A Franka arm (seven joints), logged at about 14 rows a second.
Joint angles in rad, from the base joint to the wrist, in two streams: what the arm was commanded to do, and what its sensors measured. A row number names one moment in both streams.
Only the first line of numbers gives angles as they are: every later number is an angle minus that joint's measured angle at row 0.
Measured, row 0: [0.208, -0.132, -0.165, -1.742, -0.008, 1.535, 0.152]
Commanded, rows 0 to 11: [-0.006, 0.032, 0.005, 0.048, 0.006, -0.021, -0.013]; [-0.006, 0.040, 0.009, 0.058, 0.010, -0.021, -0.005]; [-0.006, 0.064, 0.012, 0.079, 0.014, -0.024, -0.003]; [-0.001, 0.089, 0.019, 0.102, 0.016, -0.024, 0.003]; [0.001, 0.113, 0.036, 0.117, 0.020, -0.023, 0.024]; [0.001, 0.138, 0.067, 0.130, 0.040, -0.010, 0.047]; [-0.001, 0.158, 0.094, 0.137, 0.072, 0.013, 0.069]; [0.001, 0.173, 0.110, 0.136, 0.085, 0.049, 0.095]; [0.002, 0.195, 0.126, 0.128, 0.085, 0.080, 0.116]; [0.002, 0.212, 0.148, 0.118, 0.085, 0.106, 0.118]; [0.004, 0.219, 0.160, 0.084, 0.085, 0.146, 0.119]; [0.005, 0.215, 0.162, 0.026, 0.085, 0.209, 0.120]
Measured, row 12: [0.006, 0.201, 0.154, 0.080, 0.065, 0.132, 0.099]
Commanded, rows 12 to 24: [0.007, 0.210, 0.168, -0.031, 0.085, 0.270, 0.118]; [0.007, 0.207, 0.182, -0.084, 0.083, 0.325, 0.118]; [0.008, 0.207, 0.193, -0.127, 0.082, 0.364, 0.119]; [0.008, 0.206, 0.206, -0.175, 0.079, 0.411, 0.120]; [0.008, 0.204, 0.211, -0.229, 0.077, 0.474, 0.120]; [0.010, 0.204, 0.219, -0.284, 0.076, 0.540, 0.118]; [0.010, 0.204, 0.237, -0.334, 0.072, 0.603, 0.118]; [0.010, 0.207, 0.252, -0.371, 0.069, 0.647, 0.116]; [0.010, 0.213, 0.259, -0.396, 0.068, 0.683, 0.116]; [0.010, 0.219, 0.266, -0.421, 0.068, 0.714, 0.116]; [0.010, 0.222, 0.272, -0.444, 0.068, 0.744, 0.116]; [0.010, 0.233, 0.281, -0.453, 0.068, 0.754, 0.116]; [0.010, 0.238, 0.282, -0.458, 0.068, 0.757, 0.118]
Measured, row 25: [0.010, 0.242, 0.274, -0.432, 0.066, 0.727, 0.102]
